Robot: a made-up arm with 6 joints.
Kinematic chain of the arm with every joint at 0, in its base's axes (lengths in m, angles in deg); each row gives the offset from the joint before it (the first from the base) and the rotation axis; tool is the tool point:
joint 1: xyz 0 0 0.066 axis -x
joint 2: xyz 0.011 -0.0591 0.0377 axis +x
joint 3: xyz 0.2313 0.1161 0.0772 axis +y
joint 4: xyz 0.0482 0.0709 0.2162 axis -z
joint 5: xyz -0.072 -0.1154 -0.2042 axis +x
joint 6: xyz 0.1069 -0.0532 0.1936 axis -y
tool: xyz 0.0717 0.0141 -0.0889
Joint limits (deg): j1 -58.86..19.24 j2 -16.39..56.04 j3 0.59..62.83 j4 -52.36..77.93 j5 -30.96..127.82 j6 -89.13..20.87
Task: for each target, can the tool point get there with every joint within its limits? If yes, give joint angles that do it. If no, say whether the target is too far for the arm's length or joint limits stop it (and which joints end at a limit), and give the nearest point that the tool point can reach.
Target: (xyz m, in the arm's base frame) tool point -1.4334 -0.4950 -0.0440
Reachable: no: too far | nearest point 0.0461 -0.2440 0.1450 | short by 1.512 m
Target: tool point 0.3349 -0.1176 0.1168
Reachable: yes | joints -21.36 19.78 40.81 3.51 40.30 -33.71
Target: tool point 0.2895 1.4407 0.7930
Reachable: no: too far | nearest point 0.2379 0.2615 0.2591 | short by 1.295 m
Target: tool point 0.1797 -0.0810 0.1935
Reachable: yes | joints -21.29 -7.50 22.05 47.58 65.15 -33.32
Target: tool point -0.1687 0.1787 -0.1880
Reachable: no: joint limits stop it (at a limit: joint 1, joint 2, joint 3, joint 4, joint 6) | nearest point 0.0658 0.1232 0.0218 | short by 0.320 m
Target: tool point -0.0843 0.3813 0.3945
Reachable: no: joint limits stop it (at a limit: joint 1, joint 4, joint 6) | nearest point 0.0948 0.1960 0.2752 | short by 0.284 m
